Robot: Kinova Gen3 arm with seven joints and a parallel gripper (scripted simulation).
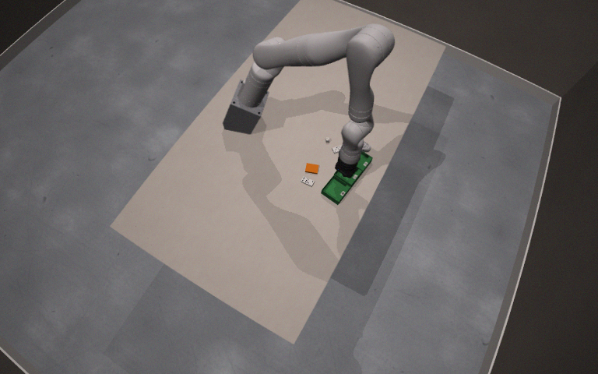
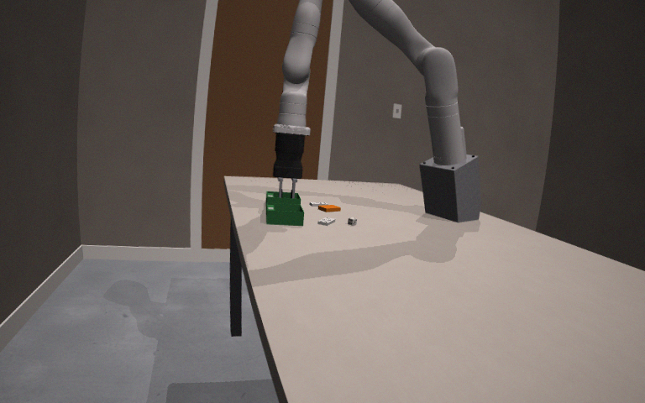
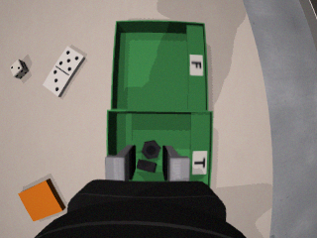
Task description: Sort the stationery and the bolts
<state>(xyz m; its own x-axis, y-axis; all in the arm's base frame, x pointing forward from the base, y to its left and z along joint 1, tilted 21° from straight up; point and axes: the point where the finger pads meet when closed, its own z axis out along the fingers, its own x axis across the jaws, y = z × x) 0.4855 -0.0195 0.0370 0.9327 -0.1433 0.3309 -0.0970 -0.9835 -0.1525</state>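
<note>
Now: hand 2 cm above the green three-compartment bin and 1 cm short of it. The rest, counted from my hand: orange flat block (13 cm behind, 5 cm to the right, 4 cm below); then die (15 cm behind, 11 cm to the left, 3 cm below).
</note>
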